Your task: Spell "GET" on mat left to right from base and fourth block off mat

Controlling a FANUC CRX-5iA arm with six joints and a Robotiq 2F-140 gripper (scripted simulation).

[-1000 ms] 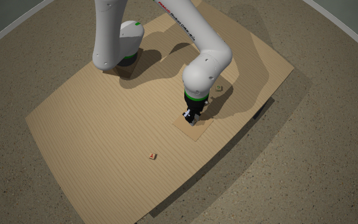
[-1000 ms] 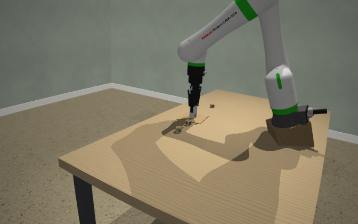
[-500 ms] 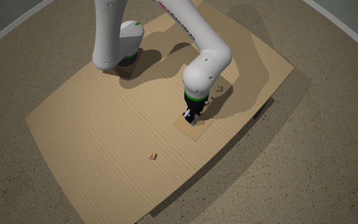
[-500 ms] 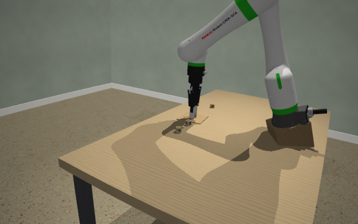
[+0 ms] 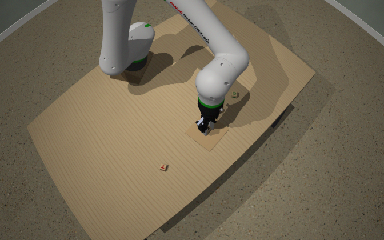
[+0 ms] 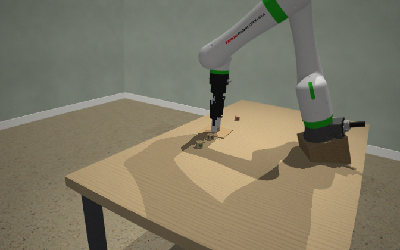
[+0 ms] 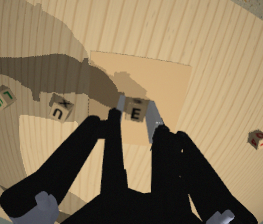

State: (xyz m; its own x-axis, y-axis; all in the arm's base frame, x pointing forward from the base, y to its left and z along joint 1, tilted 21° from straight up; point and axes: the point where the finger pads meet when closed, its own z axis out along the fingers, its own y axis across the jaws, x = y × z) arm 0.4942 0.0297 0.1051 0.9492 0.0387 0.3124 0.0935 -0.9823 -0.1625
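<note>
The mat is 4 cm below my hand.
</note>
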